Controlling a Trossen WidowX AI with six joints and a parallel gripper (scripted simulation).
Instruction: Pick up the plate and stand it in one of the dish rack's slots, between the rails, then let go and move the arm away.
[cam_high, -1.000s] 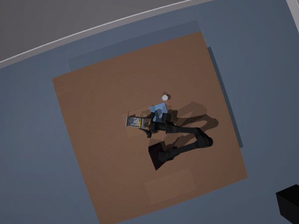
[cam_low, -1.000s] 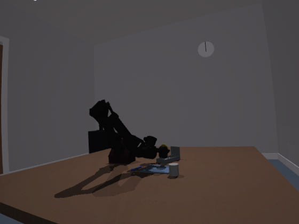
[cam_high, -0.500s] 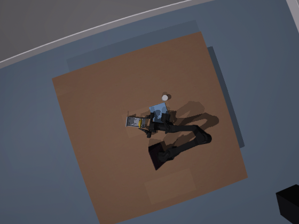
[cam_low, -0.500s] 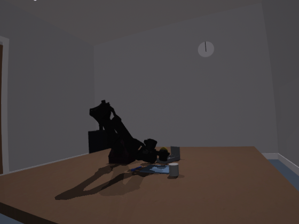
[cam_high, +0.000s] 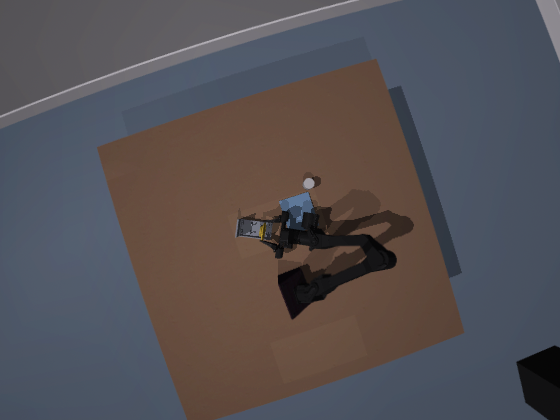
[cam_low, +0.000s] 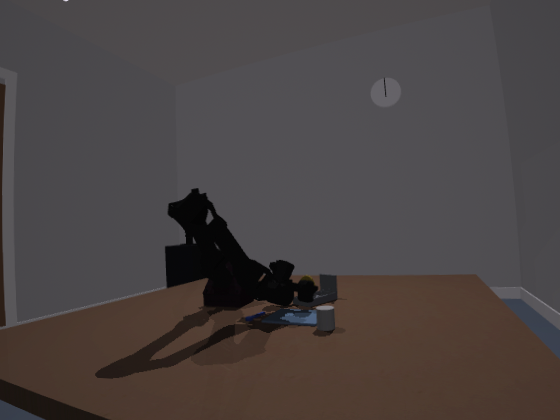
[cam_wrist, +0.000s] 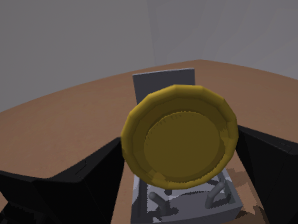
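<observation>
Now: the yellow plate 10 mm to the right of my gripper tip. From my gripper tip the other things lie so: grey dish rack 10 mm ahead, 20 mm to the left, 30 mm below; light blue mat 20 mm ahead, 170 mm to the right, 50 mm below; blue spoon 100 mm behind, 200 mm to the right, 50 mm below.
</observation>
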